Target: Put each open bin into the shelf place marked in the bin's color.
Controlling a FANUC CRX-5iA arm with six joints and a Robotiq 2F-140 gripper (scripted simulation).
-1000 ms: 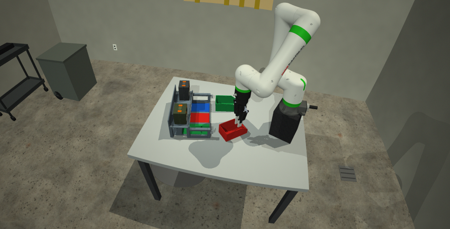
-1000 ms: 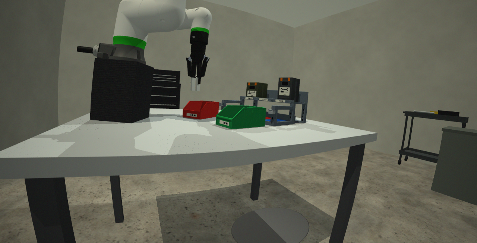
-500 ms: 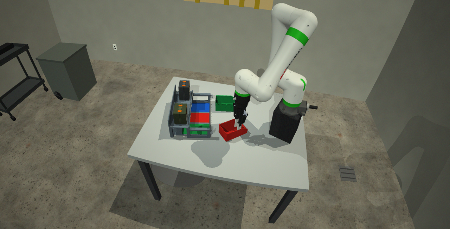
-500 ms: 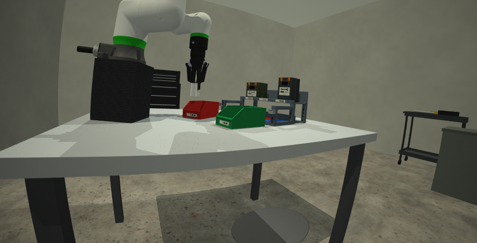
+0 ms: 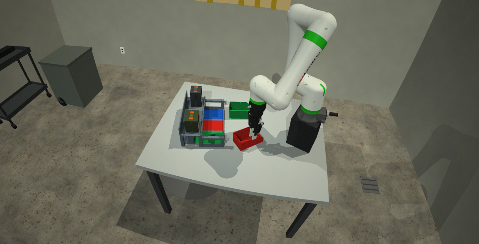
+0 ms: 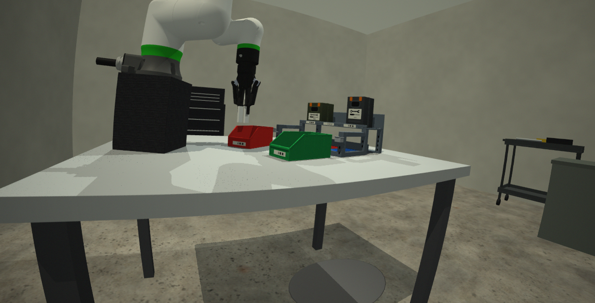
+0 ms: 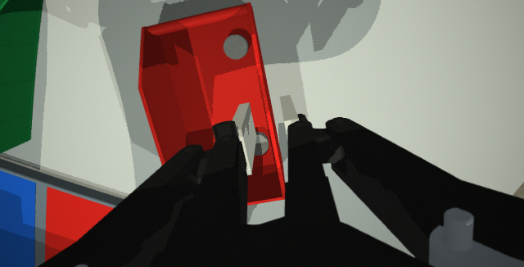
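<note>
The red bin is 80 mm below my hand, 40 mm to the right of it and 30 mm ahead of it. Also, from my hand: green bin: 280 mm to the right, 130 mm ahead, 80 mm below.
</note>
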